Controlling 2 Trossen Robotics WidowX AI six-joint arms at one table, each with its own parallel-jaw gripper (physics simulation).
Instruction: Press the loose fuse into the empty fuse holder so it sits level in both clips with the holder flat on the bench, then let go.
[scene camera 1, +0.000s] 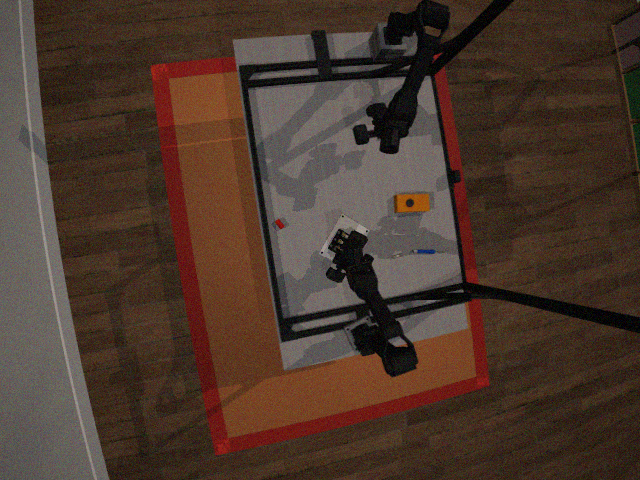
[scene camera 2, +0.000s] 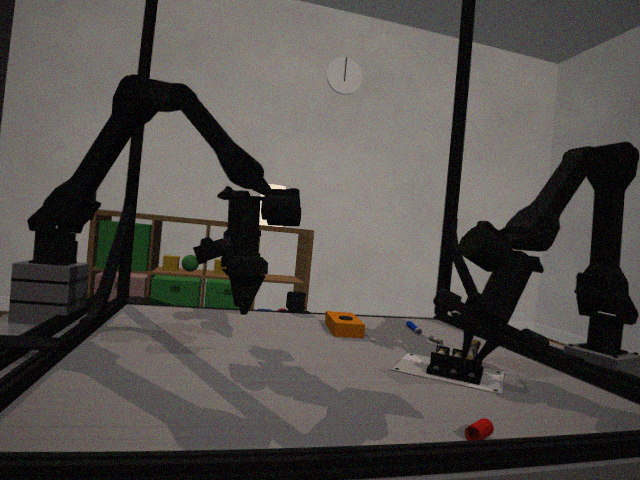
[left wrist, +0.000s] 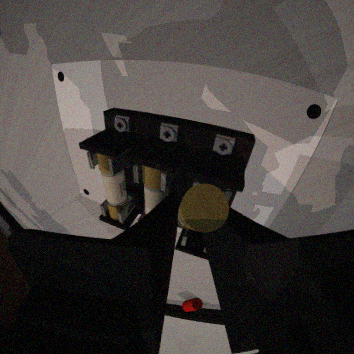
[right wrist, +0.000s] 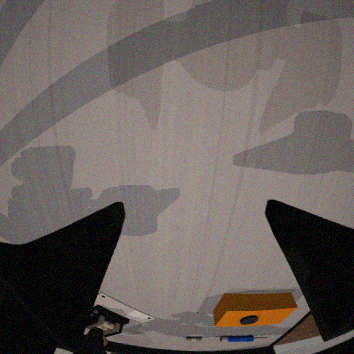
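Where they show: left gripper, fingertip midpoint: (scene camera 1: 339, 247) (scene camera 2: 465, 367) (left wrist: 187, 199) (right wrist: 98, 321); right gripper, fingertip midpoint: (scene camera 1: 372, 139) (scene camera 2: 240, 310) (right wrist: 196, 208); left arm's base, link origin: (scene camera 1: 362, 334) (scene camera 2: 602, 350); right arm's base, link origin: (scene camera 1: 392, 36) (scene camera 2: 53, 263).
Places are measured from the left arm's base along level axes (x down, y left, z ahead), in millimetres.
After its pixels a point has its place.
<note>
The fuse holder (scene camera 1: 338, 241) (scene camera 2: 453, 367) @(z 349, x 23, y -61 mm) (left wrist: 180, 130) @(z 292, x 29, y -93 mm) is a black three-way block on a white plate (scene camera 2: 413, 363) @(z 363, x 39, y -138 mm) (left wrist: 75, 95) @(z 331, x 39, y -163 mm) on the bench; whether the plate lies fully flat is hard to tell. Two fuses (left wrist: 116, 186) @(z 335, x 11, y -97 mm) (left wrist: 153, 185) @(z 312, x 8, y -84 mm) sit in its left and middle slots in the left wrist view. My left gripper (scene camera 2: 474, 357) @(z 319, x 26, y -61 mm) (left wrist: 187, 199) @(z 319, x 26, y -61 mm) is shut on the loose fuse (scene camera 2: 474, 349) @(z 303, x -4, y -61 mm) (left wrist: 203, 206) @(z 285, x -12, y -73 mm), its brass end raised and tilted over the right-hand slot; its lower end and the clips are largely hidden. My right gripper (scene camera 2: 244, 311) @(z 622, x -21, y -323 mm) (right wrist: 196, 208) @(z 622, x -21, y -323 mm) is open and empty, high above the bench.
An orange box (scene camera 1: 418, 203) @(z 342, x 11, y -403 mm) (scene camera 2: 344, 326) @(z 387, x 17, y -329 mm) (right wrist: 270, 317) @(z 340, x 11, y -411 mm) with a dark round spot lies beyond the holder. A blue-handled tool (scene camera 1: 425, 251) @(z 161, x 28, y -361 mm) (scene camera 2: 412, 326) @(z 169, x 30, y -355 mm) (right wrist: 241, 339) @(z 162, x 29, y -368 mm) lies near it. A red cylinder (scene camera 1: 279, 223) @(z 485, x 22, y 101 mm) (scene camera 2: 479, 429) @(z 496, x 24, y 110 mm) (left wrist: 192, 304) @(z 469, x 27, y 90 mm) lies near the bench edge. Black frame bars (scene camera 1: 261, 206) @(z 565, x 21, y 134 mm) border the bench.
</note>
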